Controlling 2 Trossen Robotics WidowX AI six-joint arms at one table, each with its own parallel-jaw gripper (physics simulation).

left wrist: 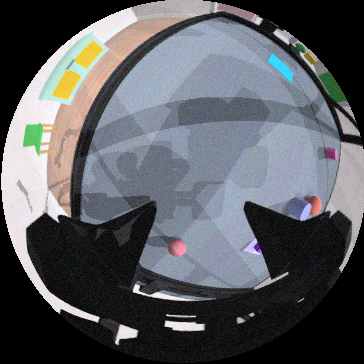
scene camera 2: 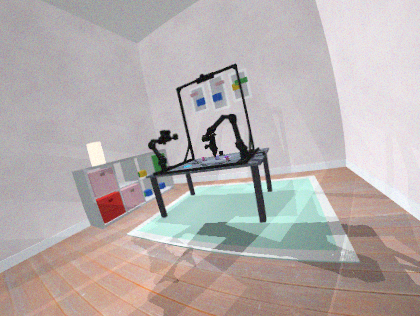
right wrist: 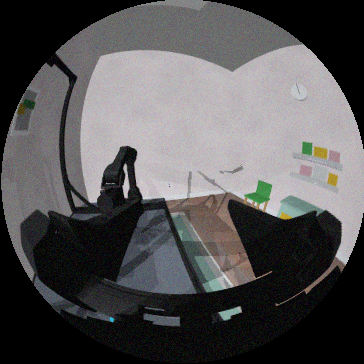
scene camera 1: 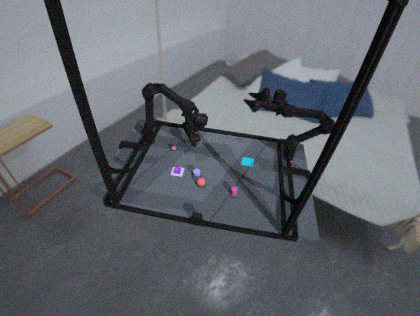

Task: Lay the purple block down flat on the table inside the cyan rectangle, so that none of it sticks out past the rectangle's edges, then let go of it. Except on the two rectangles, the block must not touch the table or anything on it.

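Where they show: left gripper, fingertip midpoint: point(left wrist: 201, 206) point(scene camera 2: 214, 156); right gripper, fingertip midpoint: point(scene camera 2: 174, 136) point(right wrist: 185, 203) point(scene camera 1: 246, 96); left arm's base, link origin: point(scene camera 2: 245, 156) point(scene camera 1: 148, 138); right arm's base, link origin: point(scene camera 2: 164, 169) point(scene camera 1: 288, 156).
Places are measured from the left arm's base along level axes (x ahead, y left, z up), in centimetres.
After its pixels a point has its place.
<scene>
The purple block point(scene camera 1: 177, 170) @[x 10.4, y -34.4, z 0.0 cm] point(left wrist: 258, 246) @[x 10.9, y -31.9, z -0.7 cm] lies on the pale lavender rectangle point(scene camera 1: 173, 174) @[x 7.7, y -35.2, z -1.8 cm] point(left wrist: 250, 248) @[x 9.3, y -30.9, z -1.8 cm] at the left of the table in scene camera 1. In the left wrist view a finger hides most of it. The cyan rectangle point(scene camera 1: 247, 161) @[x 54.6, y -38.7, z -1.8 cm] point(scene camera 2: 188, 166) @[x 53.3, y -37.3, z -2.1 cm] point(left wrist: 281, 68) @[x 53.5, y -38.5, z -1.8 cm] lies bare farther right in scene camera 1. My left gripper point(scene camera 1: 194, 142) @[x 24.7, y -17.1, z 4.3 cm] point(left wrist: 201, 206) @[x 24.7, y -17.1, z 4.3 cm] is open and empty above the table, behind and to the right of the block in scene camera 1. My right gripper point(scene camera 1: 250, 99) @[x 58.2, y -18.4, z 32.5 cm] point(right wrist: 185, 203) @[x 58.2, y -18.4, z 32.5 cm] is open and empty, raised high behind the cyan rectangle.
A blue-violet cylinder point(scene camera 1: 196, 172) @[x 19.6, y -41.4, z 2.2 cm] point(left wrist: 299, 208) @[x 20.9, y -38.5, z 1.3 cm] and an orange-red ball point(scene camera 1: 201, 182) @[x 19.8, y -49.3, z 2.2 cm] point(left wrist: 314, 205) @[x 20.9, y -45.6, z 1.9 cm] stand close together right of the block. A magenta cylinder point(scene camera 1: 234, 191) @[x 34.5, y -60.5, z 1.8 cm] point(left wrist: 331, 153) @[x 34.7, y -57.5, z 0.8 cm] stands nearer the front. A small pink ball point(scene camera 1: 174, 148) @[x 13.7, y -15.3, z 0.2 cm] point(left wrist: 177, 247) @[x 14.6, y -14.2, z 0.9 cm] lies behind the block. A black frame point(scene camera 1: 240, 231) @[x 29.0, y -80.8, z -3.4 cm] borders the table.
</scene>
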